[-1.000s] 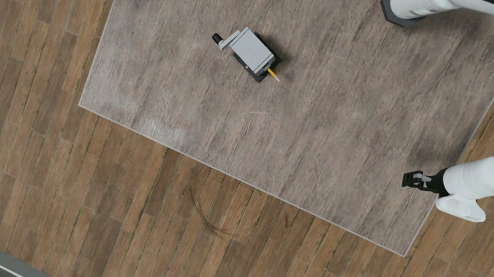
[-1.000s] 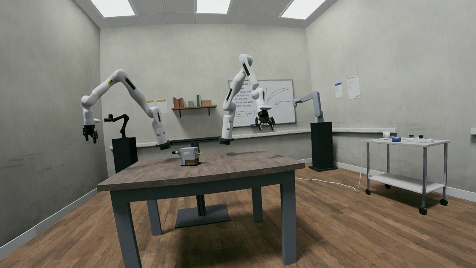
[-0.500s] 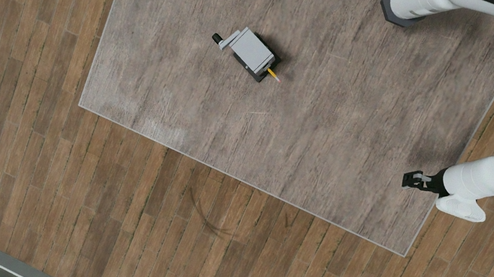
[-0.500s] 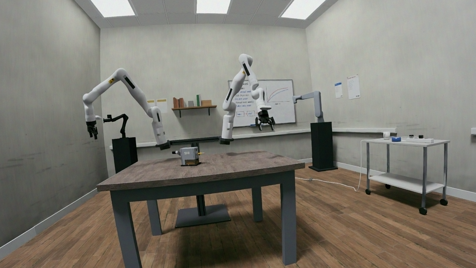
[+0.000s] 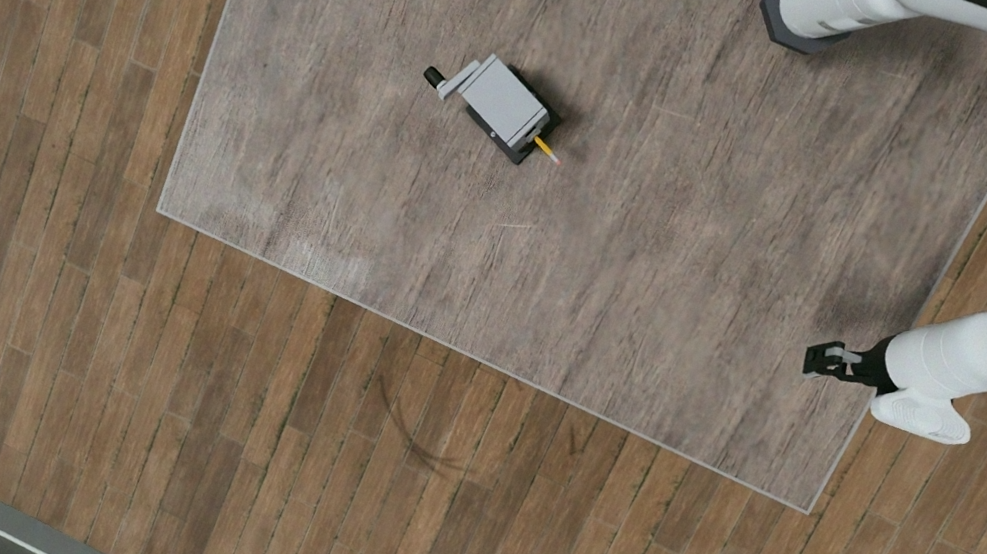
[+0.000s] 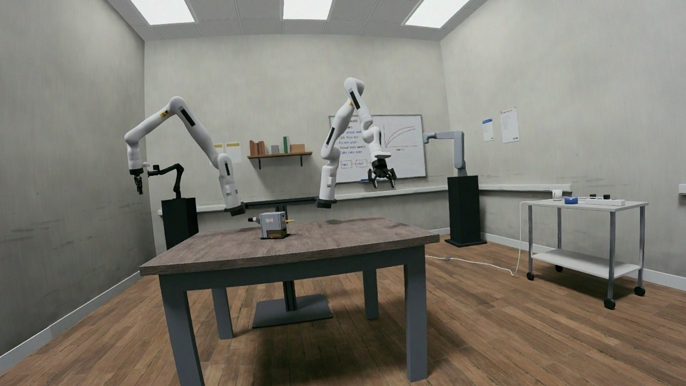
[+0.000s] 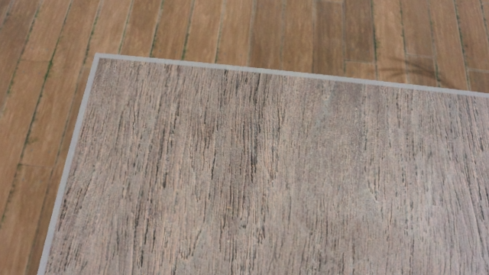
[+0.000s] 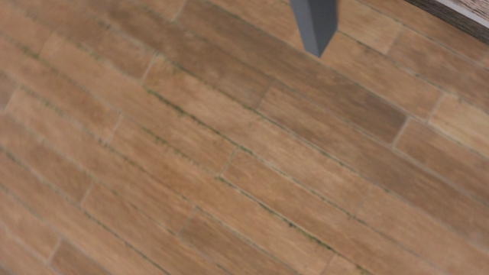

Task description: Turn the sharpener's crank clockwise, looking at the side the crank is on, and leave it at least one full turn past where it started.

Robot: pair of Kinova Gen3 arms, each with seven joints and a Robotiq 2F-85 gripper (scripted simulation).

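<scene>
My left hand is 68 cm to the left of the black crank knob, 12 cm above it and 8 cm past it.
</scene>
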